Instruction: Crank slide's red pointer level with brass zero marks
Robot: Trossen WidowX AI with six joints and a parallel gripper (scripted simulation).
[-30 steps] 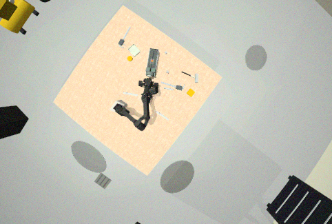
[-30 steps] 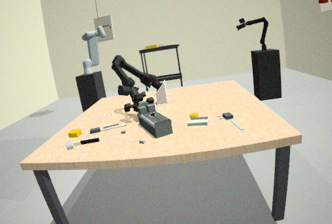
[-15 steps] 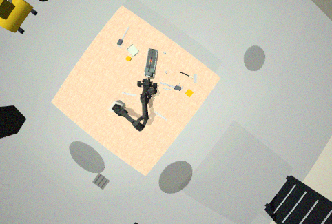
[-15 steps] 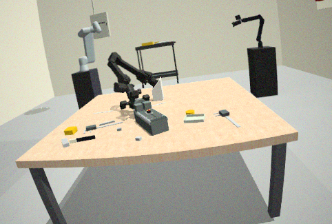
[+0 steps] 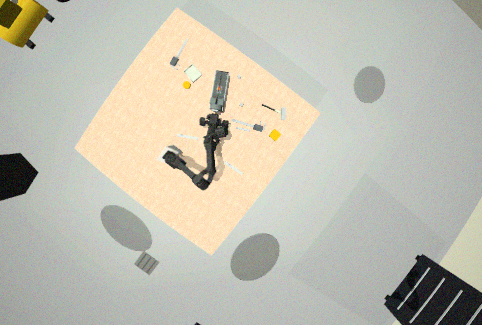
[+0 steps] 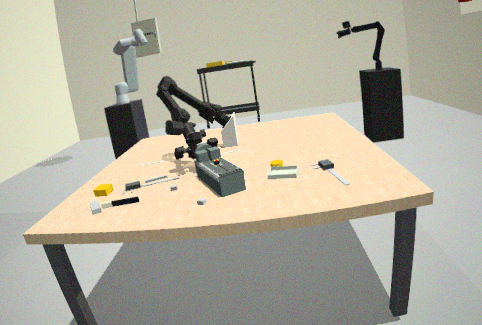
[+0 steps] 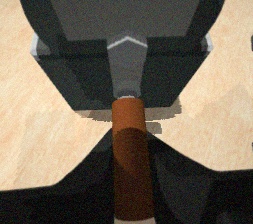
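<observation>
My gripper tip is 40 mm below the crank. Also, from my gripper tip: red pointer: 150 mm ahead, 90 mm to the left, 50 mm above; brown crank handle: 10 mm behind, 10 mm to the right, 30 mm above; yellow disc: 30 mm ahead, 290 mm to the left, 20 mm below.
</observation>
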